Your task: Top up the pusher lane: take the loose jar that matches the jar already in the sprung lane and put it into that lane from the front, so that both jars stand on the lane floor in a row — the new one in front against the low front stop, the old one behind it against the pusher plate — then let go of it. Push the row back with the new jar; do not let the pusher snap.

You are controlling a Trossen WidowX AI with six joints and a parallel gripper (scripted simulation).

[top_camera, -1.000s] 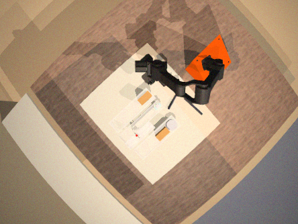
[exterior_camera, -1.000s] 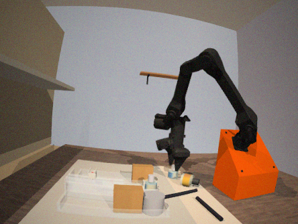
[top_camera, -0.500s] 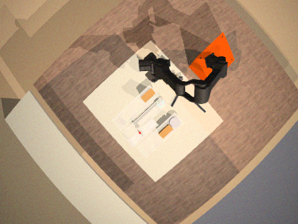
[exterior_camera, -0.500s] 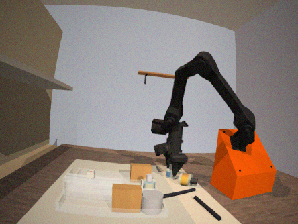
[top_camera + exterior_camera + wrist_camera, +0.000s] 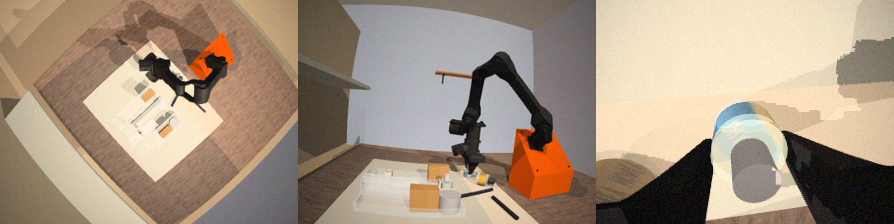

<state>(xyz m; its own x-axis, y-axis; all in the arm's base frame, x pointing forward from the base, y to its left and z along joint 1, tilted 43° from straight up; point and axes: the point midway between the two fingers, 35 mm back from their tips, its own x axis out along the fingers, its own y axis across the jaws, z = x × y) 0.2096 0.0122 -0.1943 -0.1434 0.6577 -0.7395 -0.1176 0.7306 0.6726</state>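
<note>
My gripper tip is 10 cm short of the grey cylinder, 28 cm to the right of it and 1 cm below it. The rest, counted from my gripper tip: white sprung lane 25 cm ahead, 20 cm to the left.
</note>
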